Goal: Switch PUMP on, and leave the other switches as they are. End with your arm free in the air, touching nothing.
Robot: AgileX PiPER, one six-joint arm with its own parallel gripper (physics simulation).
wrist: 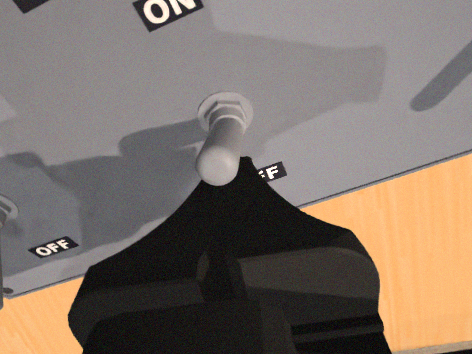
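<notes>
A grey toggle lever (pixel 218 165) with a rounded tip stands out from its hex nut and round collar at the middle of the wrist view. It points towards the camera and leans a little down the picture. An ON label (pixel 167 11) lies above it, and a partly hidden OFF label (pixel 272 172) lies below right. No name label for this switch shows. My black gripper (pixel 235 182) is shut, with its fingertips right at the lever's lower end and partly hidden behind it; whether they touch cannot be told.
The grey panel (pixel 300 22) fills the upper view. Another switch (pixel 4 215) is cut off at the left edge, with its own OFF label (pixel 53 247) beside it. A dark lever-like shadow falls at the upper right. A wooden surface (pixel 425 250) lies beyond the panel's lower edge.
</notes>
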